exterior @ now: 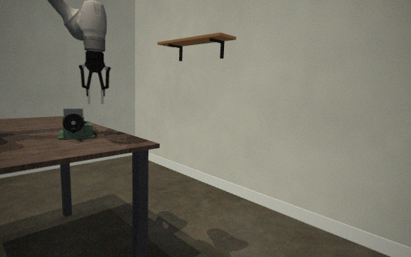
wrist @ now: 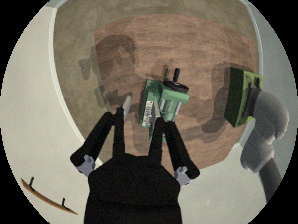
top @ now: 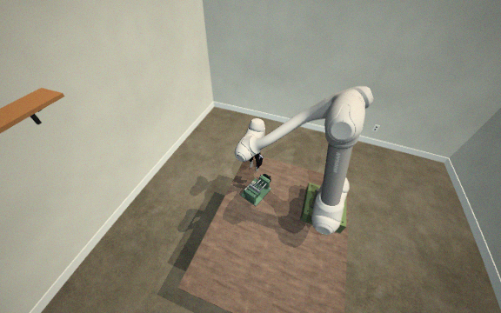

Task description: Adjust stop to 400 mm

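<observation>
Right now the black handwheel is 11 cm behind my hand, 4 cm to the right of it and 13 cm below it.
</observation>
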